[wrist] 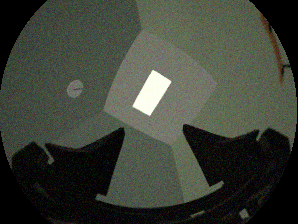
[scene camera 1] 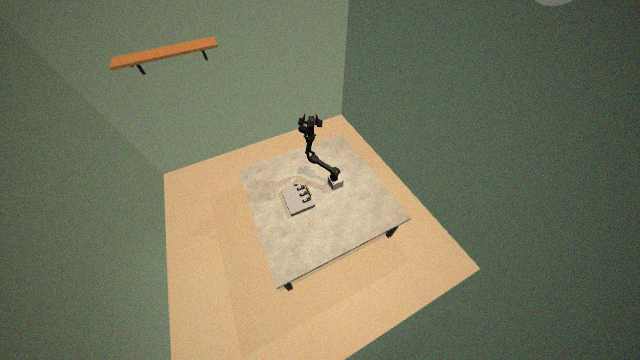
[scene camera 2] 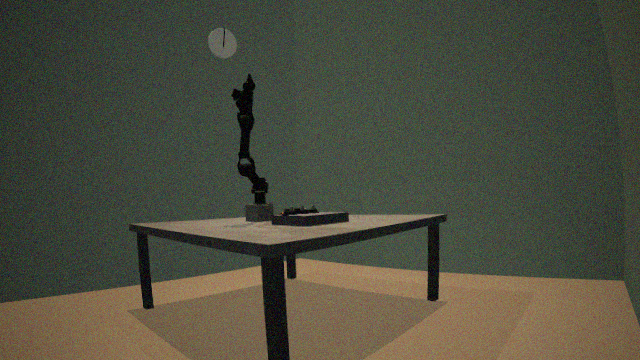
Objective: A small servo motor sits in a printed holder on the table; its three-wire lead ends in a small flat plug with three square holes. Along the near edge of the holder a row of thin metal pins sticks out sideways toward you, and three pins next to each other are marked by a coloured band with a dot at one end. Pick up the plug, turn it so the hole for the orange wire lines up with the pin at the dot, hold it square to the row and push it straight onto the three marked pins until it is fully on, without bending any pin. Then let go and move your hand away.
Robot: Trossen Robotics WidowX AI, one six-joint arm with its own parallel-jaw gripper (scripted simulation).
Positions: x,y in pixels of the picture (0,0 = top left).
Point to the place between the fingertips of my gripper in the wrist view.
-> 154,129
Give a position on a grey printed holder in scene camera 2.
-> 313,219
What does my gripper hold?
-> Nothing.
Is my gripper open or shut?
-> Open.
